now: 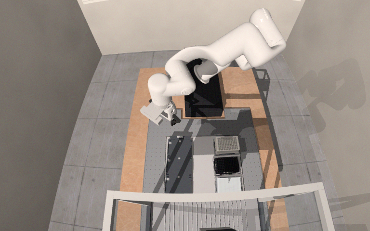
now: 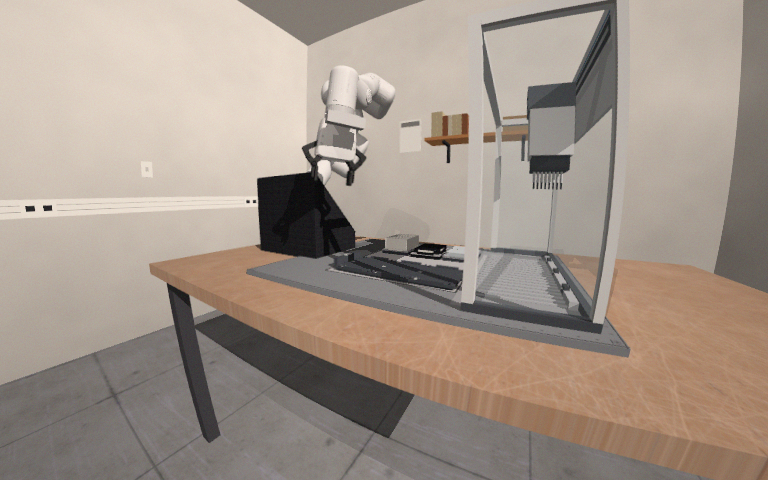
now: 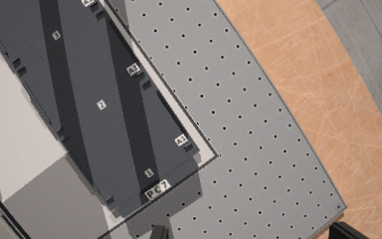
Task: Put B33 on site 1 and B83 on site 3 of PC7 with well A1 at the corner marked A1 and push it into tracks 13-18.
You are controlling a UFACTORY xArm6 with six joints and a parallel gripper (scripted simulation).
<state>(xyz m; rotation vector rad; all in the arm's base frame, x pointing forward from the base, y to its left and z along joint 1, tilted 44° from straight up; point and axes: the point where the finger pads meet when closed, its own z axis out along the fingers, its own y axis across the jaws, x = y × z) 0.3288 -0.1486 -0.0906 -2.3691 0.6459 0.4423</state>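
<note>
My hand is 5 cm short of the nest S1, 32 cm to the right of it and 23 cm above it. The rest, counted from my hand: post (37 cm ahead, 8 cm to the right, 1 cm above); then black plate B38 (16 cm ahead, 31 cm to the left, 22 cm below); then plate carrier PC7 (17 cm ahead, 6 cm to the left, 22 cm below).
</note>
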